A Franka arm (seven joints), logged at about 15 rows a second.
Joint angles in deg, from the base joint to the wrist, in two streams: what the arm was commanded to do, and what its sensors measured. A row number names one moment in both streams.
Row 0, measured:
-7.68, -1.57, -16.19, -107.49, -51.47, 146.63, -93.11
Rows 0 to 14, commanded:
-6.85, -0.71, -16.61, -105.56, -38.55, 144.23, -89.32
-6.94, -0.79, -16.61, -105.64, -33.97, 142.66, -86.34
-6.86, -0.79, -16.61, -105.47, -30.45, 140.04, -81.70
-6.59, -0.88, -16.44, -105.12, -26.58, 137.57, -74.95
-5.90, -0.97, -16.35, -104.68, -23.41, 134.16, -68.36
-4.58, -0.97, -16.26, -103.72, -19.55, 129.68, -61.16
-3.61, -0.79, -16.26, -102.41, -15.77, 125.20, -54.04
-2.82, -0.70, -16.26, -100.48, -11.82, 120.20, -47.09
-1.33, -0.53, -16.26, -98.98, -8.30, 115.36, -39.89
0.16, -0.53, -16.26, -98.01, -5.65, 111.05, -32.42
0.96, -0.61, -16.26, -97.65, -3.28, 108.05, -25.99
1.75, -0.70, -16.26, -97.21, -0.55, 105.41, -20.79
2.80, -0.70, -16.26, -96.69, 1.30, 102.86, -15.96
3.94, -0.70, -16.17, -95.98, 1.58, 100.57, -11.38
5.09, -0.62, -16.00, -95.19, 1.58, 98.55, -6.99
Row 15, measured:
2.99, -1.32, -15.68, -97.81, -0.21, 103.40, -15.43
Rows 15 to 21, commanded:
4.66, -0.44, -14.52, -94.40, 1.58, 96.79, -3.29
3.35, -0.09, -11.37, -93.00, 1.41, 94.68, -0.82
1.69, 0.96, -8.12, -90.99, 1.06, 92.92, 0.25
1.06, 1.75, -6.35, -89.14, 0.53, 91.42, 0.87
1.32, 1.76, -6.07, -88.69, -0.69, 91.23, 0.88
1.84, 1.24, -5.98, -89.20, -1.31, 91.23, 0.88
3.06, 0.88, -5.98, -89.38, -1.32, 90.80, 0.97
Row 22, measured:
3.17, -0.04, -6.73, -91.39, -0.51, 93.16, 0.44
